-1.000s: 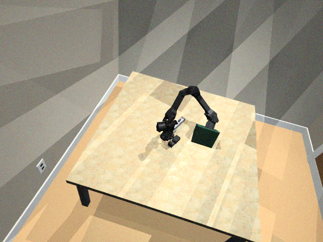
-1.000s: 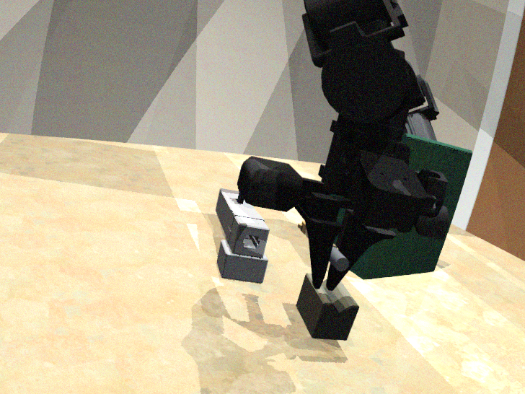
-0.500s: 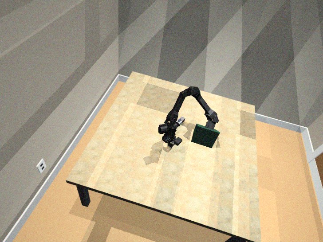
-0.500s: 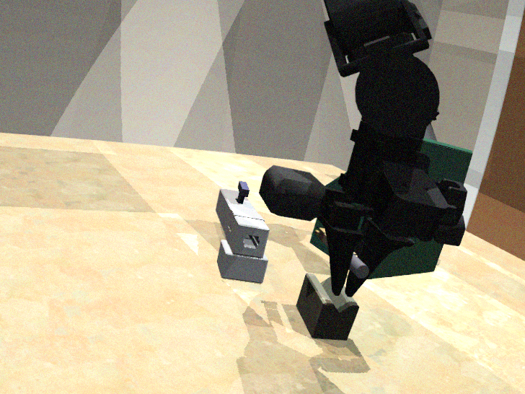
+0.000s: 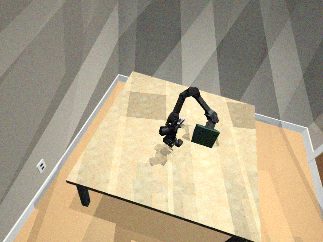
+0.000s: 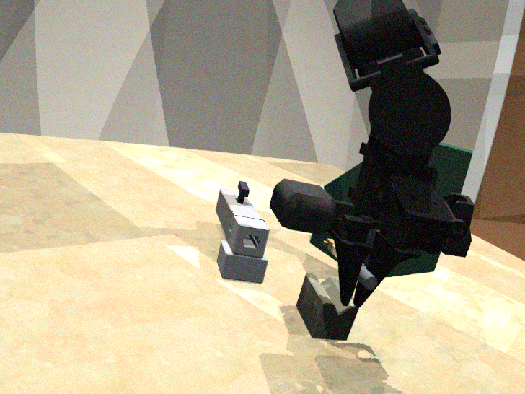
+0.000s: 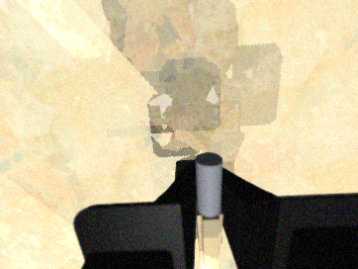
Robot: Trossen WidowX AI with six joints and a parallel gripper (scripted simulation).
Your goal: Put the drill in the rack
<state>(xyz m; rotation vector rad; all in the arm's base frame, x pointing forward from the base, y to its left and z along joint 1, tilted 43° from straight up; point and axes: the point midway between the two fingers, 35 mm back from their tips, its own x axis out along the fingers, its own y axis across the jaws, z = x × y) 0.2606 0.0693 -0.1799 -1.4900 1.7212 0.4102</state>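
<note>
My gripper tip is 2 cm past the rack, 5 cm to the left of it and 3 cm above it. Round my gripper tip: drill 1 cm behind, 4 cm to the right, 3 cm above; grey holder 1 cm behind, 23 cm to the right, 2 cm below; dark key 2 cm behind, 25 cm to the right.
</note>
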